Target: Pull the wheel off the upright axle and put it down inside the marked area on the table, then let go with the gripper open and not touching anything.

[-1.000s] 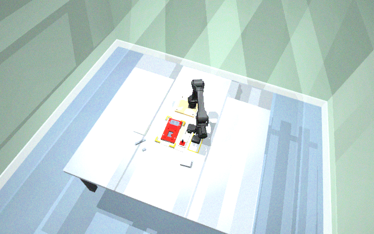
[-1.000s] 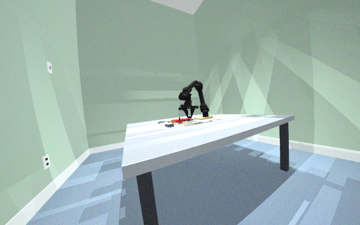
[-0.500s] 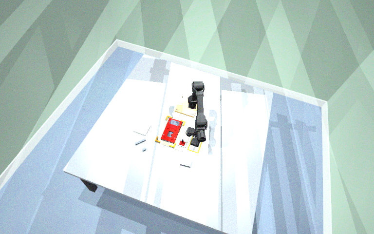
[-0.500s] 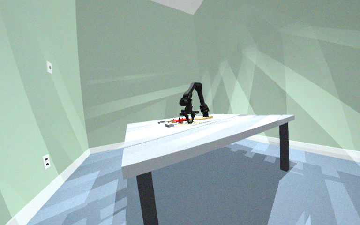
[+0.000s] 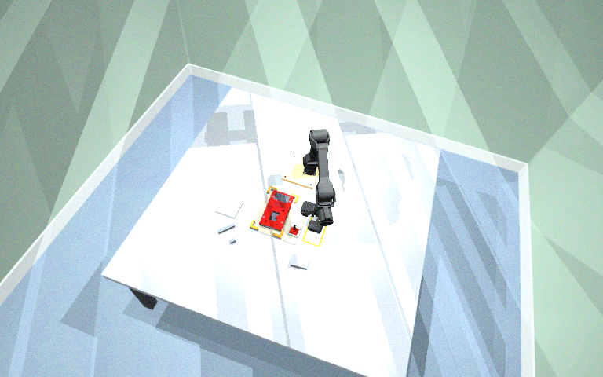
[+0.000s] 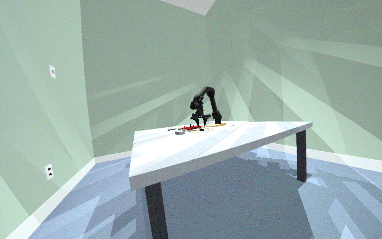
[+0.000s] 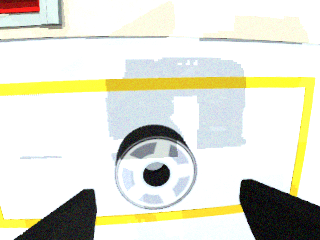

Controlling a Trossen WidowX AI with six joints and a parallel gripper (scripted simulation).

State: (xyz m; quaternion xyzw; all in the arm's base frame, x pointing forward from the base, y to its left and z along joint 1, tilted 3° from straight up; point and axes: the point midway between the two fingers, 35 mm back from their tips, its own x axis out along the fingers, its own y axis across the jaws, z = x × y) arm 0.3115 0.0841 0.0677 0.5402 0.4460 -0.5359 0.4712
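Now: the black wheel 3 cm below my gripper tip. Also, from my gripper tip: grey block: 20 cm ahead, 5 cm to the right, 3 cm below.
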